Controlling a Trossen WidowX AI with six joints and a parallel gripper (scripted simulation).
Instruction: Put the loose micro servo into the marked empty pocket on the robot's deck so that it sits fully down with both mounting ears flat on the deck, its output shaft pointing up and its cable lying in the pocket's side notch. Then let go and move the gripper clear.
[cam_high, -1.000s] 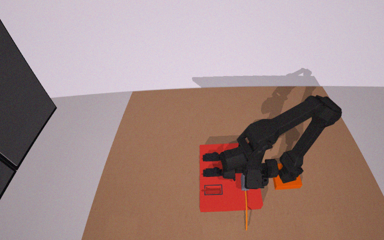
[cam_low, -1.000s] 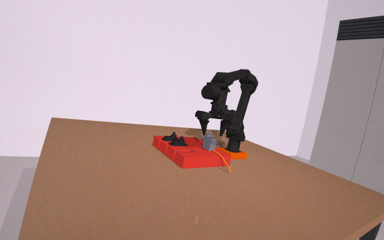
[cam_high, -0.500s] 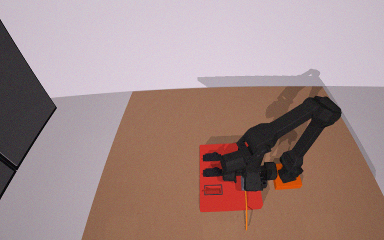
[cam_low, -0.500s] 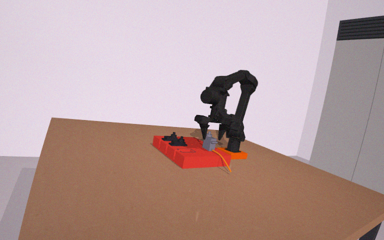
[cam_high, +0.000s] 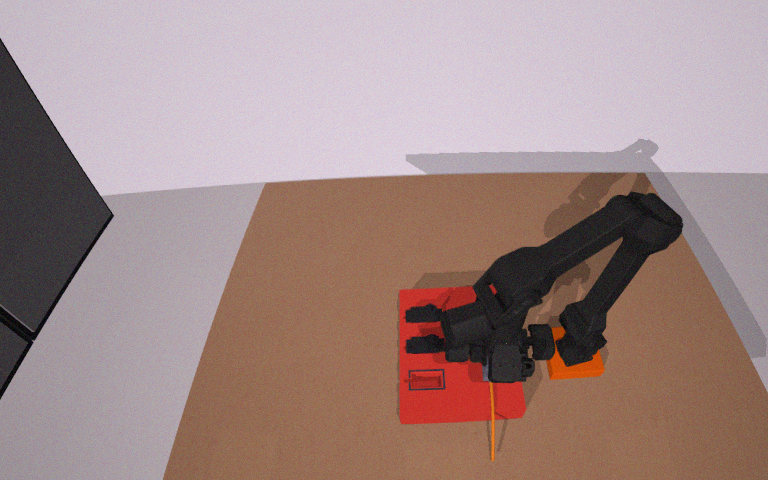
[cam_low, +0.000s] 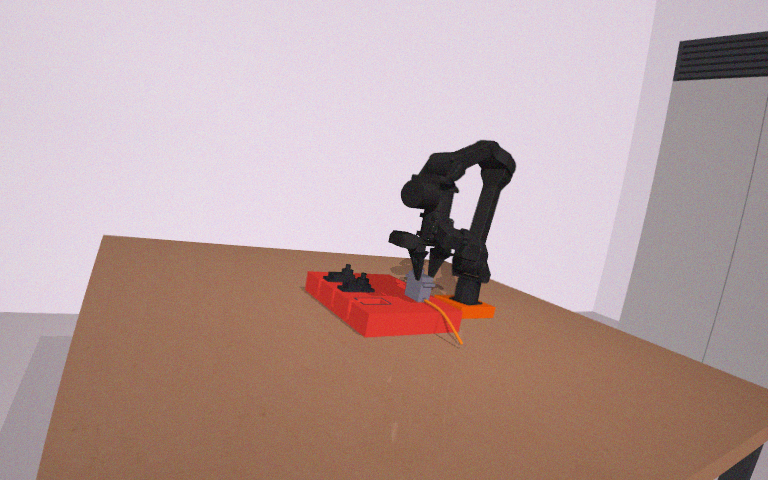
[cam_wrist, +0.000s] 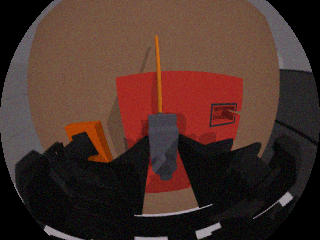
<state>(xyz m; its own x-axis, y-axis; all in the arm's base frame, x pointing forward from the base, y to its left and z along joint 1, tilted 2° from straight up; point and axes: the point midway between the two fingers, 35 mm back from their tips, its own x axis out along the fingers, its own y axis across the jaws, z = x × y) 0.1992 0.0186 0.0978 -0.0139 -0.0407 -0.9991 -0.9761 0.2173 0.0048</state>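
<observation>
The red deck lies 7 cm to the right of my gripper tip, 7 cm below it and 1 cm ahead of it.
</observation>
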